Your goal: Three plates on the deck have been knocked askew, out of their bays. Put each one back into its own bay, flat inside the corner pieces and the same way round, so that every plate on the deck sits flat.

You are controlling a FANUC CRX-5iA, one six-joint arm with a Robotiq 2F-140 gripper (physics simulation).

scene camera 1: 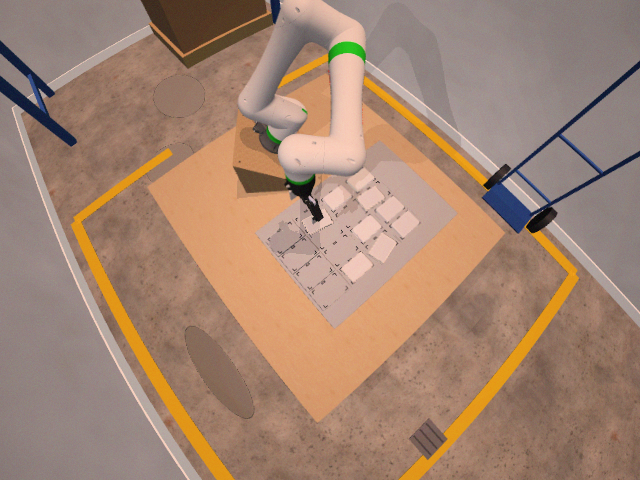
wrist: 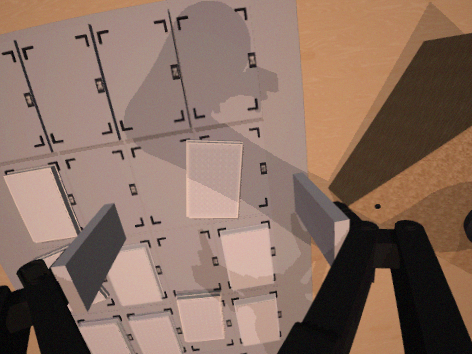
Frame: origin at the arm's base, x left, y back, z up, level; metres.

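Seen in the pictures: gripper, fingertip midpoint: (scene camera 1: 304,209) (wrist: 207,207); arm's base, origin of the base link: (scene camera 1: 273,140).
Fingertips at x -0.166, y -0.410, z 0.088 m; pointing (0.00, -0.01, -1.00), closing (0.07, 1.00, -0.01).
Note:
Pixels of each thing's middle, then the offset from my fingertips to it. Level surfaces: height alone.
- second askew plate, body centre: (wrist: 70,280) (scene camera 1: 382,248) dx +0.191, dy -0.317, dz -0.221 m
- third askew plate, body centre: (wrist: 201,317) (scene camera 1: 370,198) dx +0.342, dy -0.103, dz -0.220 m
- grey deck, its level: dz -0.229 m
My gripper (scene camera 1: 317,219) (wrist: 207,207) is open and empty, above one askew plate (scene camera 1: 324,225) (wrist: 214,182). In the wrist view this white plate lies between the fingers and farther up, shifted left across its bay's corner pieces. A second askew plate (scene camera 1: 383,248) is turned in its bay; my left finger hides most of it in the wrist view. A third askew plate (scene camera 1: 371,198) (wrist: 201,319) is shifted lengthwise, with its bay's corner pieces showing beyond its lower edge in the wrist view. The grey deck (scene camera 1: 423,191) (wrist: 281,50) carries them.
Other plates sit near the askew ones, including one (scene camera 1: 356,267) (wrist: 42,205) at the row's other end, one (scene camera 1: 366,228) (wrist: 136,275) and one (scene camera 1: 336,198) (wrist: 247,255). The arm's wooden pedestal (scene camera 1: 261,179) stands beside the deck. A blue hand truck (scene camera 1: 509,207) stands beyond the board.

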